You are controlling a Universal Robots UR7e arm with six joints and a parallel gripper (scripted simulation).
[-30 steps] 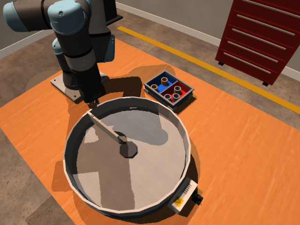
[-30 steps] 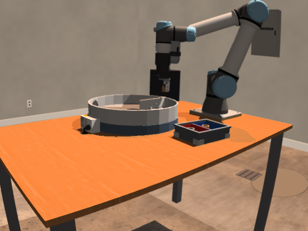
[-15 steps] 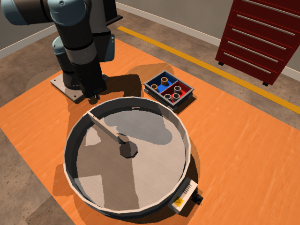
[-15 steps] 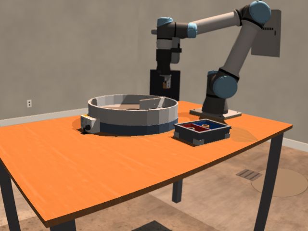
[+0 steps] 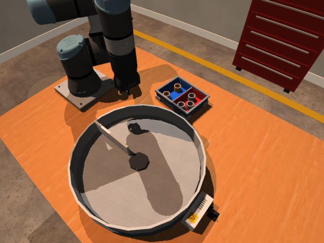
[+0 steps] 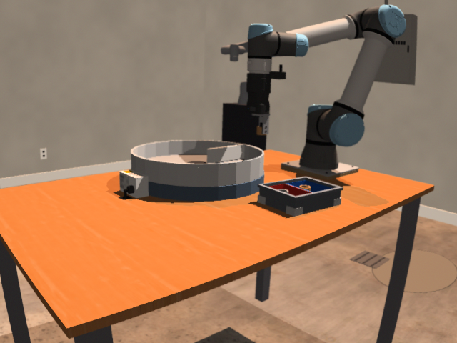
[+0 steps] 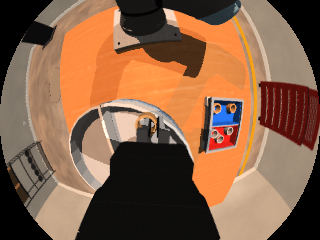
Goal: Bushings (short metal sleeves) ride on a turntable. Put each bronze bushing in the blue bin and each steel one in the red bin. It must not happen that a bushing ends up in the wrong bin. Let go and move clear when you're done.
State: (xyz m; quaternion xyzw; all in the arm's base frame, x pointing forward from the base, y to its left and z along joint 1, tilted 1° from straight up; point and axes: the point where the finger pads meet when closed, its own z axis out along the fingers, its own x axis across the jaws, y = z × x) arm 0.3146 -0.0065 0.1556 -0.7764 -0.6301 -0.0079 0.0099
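The bin is 8 cm ahead of my hand, 23 cm to the left of it and 15 cm below it. From my hand the other things lie so: turntable: 17 cm ahead, 13 cm to the right, 12 cm below.
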